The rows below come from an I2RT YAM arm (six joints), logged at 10 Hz.
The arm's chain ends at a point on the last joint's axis. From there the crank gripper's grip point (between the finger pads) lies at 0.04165 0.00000 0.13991 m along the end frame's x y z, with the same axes.
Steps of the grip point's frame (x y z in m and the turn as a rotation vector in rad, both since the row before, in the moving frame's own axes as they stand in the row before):
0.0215 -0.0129 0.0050 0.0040 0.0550 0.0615
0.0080 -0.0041 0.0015 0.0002 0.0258 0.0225
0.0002 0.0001 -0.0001 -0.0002 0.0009 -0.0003
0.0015 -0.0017 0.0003 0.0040 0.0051 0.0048
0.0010 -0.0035 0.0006 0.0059 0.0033 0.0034
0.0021 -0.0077 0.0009 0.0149 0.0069 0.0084
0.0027 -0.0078 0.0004 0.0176 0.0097 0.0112
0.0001 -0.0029 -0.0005 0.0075 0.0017 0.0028
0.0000 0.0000 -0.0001 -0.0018 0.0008 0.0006
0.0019 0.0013 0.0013 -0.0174 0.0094 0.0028
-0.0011 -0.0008 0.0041 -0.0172 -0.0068 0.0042
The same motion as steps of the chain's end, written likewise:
0.0139 -0.0151 0.0075 0.0040 0.0550 0.0615
0.0044 -0.0050 0.0026 0.0002 0.0258 0.0225
0.0001 0.0001 -0.0001 -0.0002 0.0009 -0.0003
0.0008 -0.0013 0.0005 0.0040 0.0051 0.0048
0.0005 -0.0028 0.0007 0.0059 0.0033 0.0034
0.0011 -0.0060 0.0012 0.0149 0.0069 0.0084
0.0013 -0.0058 0.0008 0.0176 0.0097 0.0112
-0.0001 -0.0020 -0.0004 0.0075 0.0017 0.0028
-0.0001 -0.0003 -0.0001 -0.0018 0.0008 0.0006
0.0006 -0.0012 0.0017 -0.0174 0.0094 0.0028
-0.0001 -0.0034 0.0038 -0.0172 -0.0068 0.0042

